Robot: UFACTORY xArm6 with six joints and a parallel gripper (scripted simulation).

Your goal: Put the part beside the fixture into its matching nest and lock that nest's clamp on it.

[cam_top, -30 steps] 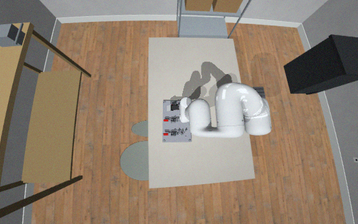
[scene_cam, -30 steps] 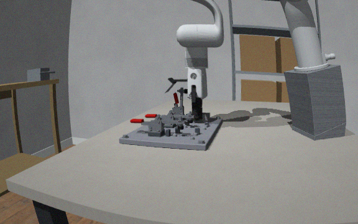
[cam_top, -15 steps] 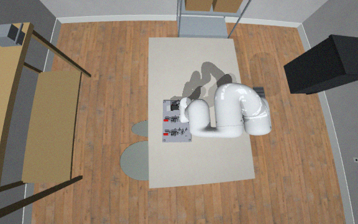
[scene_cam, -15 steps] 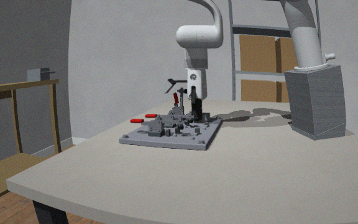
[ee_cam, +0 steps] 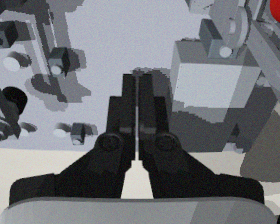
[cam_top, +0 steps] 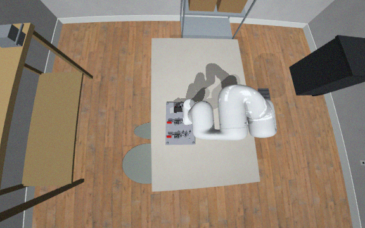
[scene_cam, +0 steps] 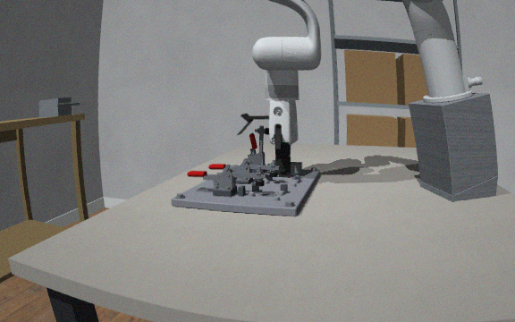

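The grey block part lies 40 mm to the right of my hand and 10 mm below it. Round my hand: grey fixture plate 50 mm ahead, 70 mm to the left, 30 mm below.
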